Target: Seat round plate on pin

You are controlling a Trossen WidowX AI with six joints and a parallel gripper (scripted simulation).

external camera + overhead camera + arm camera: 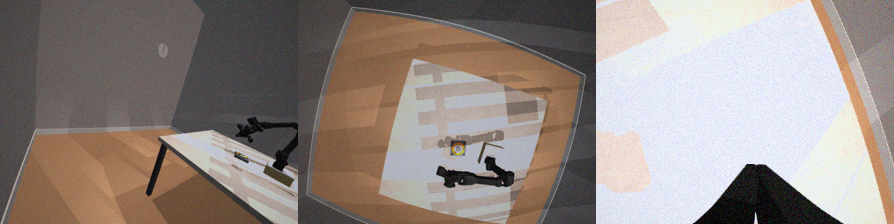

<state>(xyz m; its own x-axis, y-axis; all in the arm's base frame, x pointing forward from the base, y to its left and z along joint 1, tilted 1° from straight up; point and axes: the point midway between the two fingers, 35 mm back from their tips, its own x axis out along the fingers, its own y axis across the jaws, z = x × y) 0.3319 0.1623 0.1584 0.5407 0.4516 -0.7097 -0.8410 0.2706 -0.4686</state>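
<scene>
Right now my gripper tip is 20 cm above the grey square base, 18 cm to the left of it and 8 cm past it.
</scene>
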